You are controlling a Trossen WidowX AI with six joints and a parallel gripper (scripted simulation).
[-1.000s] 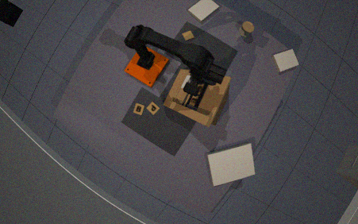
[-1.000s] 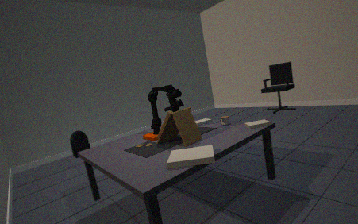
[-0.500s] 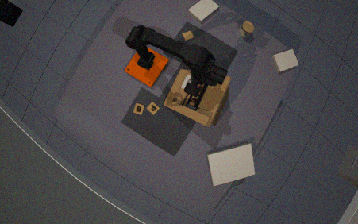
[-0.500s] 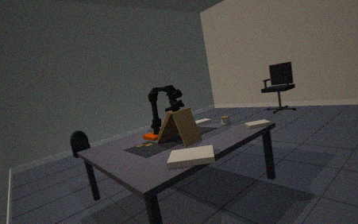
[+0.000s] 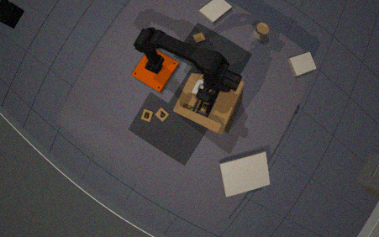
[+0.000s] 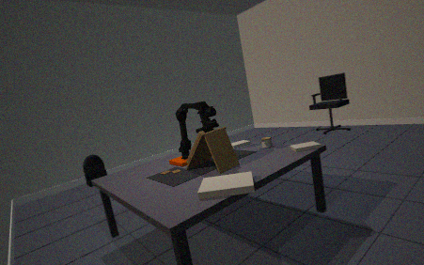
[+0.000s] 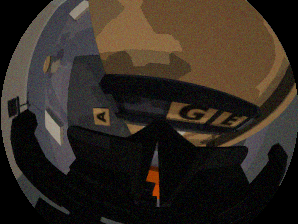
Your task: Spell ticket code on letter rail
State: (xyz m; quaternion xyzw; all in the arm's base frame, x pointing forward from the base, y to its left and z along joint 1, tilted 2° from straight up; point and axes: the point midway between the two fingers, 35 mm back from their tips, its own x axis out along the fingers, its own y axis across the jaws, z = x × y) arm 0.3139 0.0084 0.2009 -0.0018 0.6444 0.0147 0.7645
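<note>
The white ticket is 50 mm behind my gripper tip, 20 mm to the right of it and 90 mm below it. Round my gripper tip: small cup: 120 mm ahead, 500 mm to the left, 150 mm below; white slab: 410 mm ahead, 320 mm to the right, 170 mm below; dark mat: 120 mm behind, 30 mm to the right, 180 mm below.
</note>
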